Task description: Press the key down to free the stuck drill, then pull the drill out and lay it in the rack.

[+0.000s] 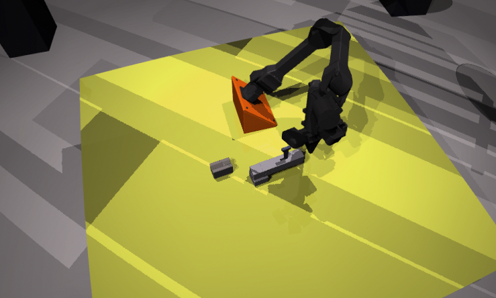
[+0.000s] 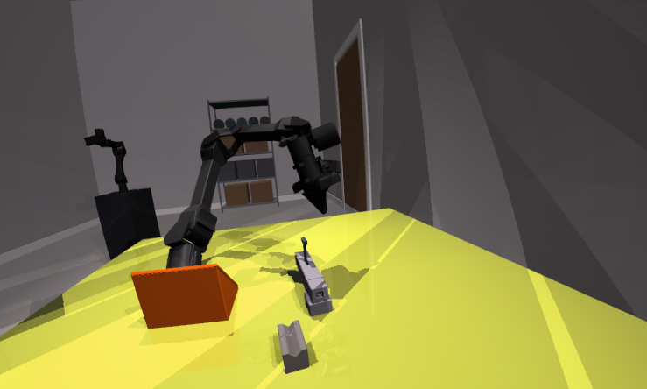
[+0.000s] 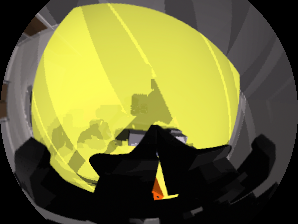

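My gripper tip is now 80 mm above the dark key, 60 mm past it and 50 mm to the left of it. The rest, counted from my gripper tip: drill (120 mm below, 110 mm to the right, 50 mm behind); then grey v-grooved rack (270 mm to the right, 160 mm below, 90 mm behind); then grey housing block (130 mm below, 90 mm to the right, 50 mm behind).
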